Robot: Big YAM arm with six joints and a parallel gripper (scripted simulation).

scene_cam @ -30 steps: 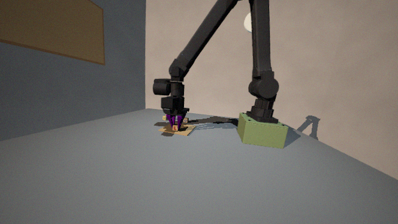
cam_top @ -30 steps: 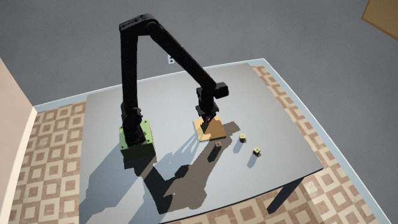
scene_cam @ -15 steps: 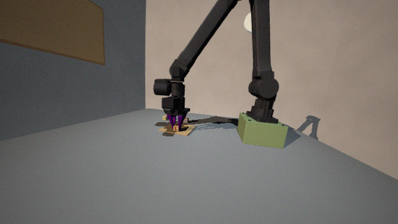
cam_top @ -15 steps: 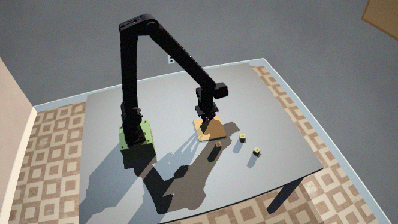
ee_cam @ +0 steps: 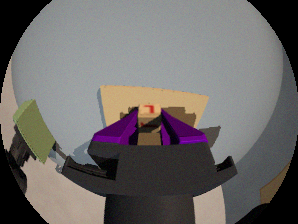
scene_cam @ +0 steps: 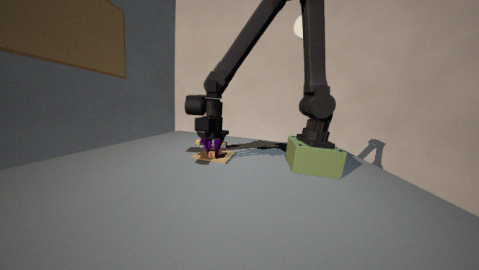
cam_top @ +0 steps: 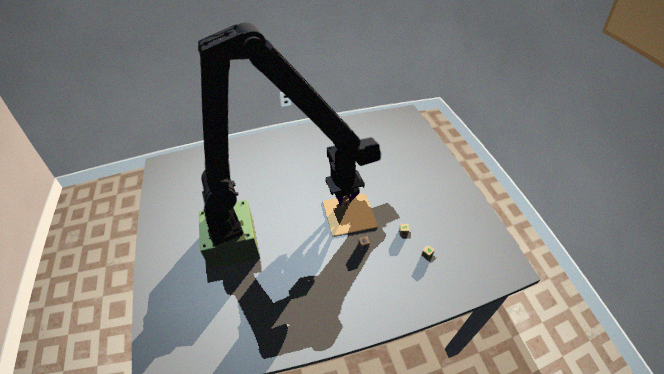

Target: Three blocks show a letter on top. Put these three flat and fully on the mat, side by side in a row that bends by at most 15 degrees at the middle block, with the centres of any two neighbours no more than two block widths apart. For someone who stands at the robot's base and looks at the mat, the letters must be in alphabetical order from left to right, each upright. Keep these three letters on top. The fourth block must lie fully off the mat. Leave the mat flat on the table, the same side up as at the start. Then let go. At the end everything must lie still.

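The tan mat is 4 cm to the right of my hand and 1 cm below it. From my hand the other things lie so: block (28 cm to the right, 12 cm ahead).
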